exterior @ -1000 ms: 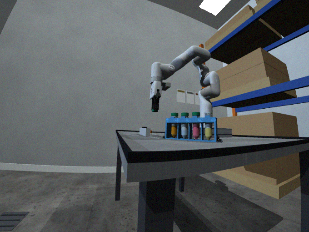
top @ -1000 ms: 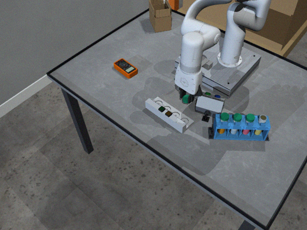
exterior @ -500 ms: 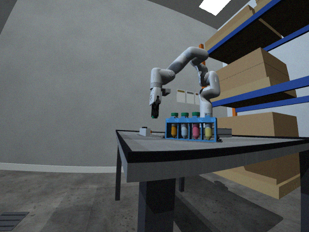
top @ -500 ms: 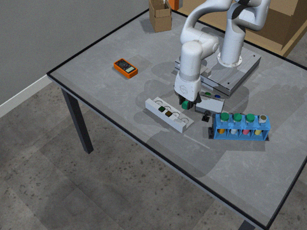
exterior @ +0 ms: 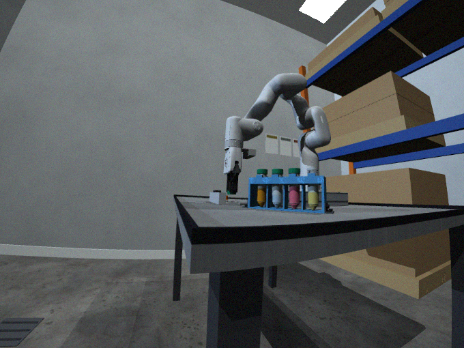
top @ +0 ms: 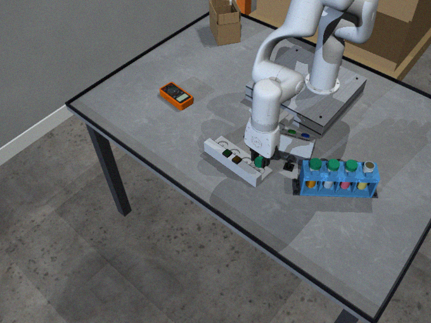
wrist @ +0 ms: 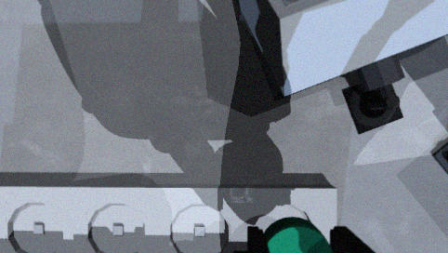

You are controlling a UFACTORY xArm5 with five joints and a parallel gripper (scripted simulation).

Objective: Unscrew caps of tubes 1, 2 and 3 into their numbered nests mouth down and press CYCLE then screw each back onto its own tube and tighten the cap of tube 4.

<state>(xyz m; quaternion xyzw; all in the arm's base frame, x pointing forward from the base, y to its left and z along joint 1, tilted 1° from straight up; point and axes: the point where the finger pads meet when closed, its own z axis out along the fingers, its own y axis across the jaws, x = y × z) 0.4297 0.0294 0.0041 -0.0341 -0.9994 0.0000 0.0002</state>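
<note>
The threaded neck is 20 cm to the left of my hand, 7 cm behind it and 5 cm above it. Also, from my hand: green key (15 cm behind, 2 cm to the left); then blue key (17 cm behind, 6 cm to the left); then key housing (15 cm behind, 4 cm to the left, 1 cm below).
</note>
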